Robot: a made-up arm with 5 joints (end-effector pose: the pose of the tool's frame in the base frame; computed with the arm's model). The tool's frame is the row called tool.
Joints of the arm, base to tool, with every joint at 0 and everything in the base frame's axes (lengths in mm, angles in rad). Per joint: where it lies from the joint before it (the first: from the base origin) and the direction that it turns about. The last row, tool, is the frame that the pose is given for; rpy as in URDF.
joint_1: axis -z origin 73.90 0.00 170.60
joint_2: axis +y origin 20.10 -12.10 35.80
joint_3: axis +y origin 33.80 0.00 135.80
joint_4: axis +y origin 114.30 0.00 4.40
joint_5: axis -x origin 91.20 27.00 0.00
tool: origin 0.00 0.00 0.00 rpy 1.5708 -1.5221 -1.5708
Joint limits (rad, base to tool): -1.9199..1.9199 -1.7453..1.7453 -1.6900..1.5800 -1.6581..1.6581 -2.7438..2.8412
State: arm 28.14 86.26 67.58 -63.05 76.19
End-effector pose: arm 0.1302 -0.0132 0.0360 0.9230 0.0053 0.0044 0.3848
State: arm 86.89 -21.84 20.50 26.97 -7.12
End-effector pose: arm 0.0995 -0.1962 0.3126 0.5619 -0.3315 -0.4169 -0.6329
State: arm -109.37 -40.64 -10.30 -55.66 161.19
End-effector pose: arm 0.0599 -0.0051 0.5104 0.1001 -0.4106 -0.9003 -0.1040
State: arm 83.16 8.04 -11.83 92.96 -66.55
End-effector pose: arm 0.1110 -0.1845 0.2569 0.2377 -0.0009 -0.0072 -0.9713
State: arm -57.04 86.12 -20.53 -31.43 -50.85
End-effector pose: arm 0.2162 0.2469 0.0284 0.8832 0.3851 -0.2663 0.0262
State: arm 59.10 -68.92 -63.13 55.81 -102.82
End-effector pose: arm 0.0083 0.1386 0.4573 0.0159 0.3920 -0.9121 -0.1187
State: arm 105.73 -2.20 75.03 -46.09 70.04
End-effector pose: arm 0.0427 -0.1658 0.1945 0.8039 -0.5234 -0.0321 -0.2806
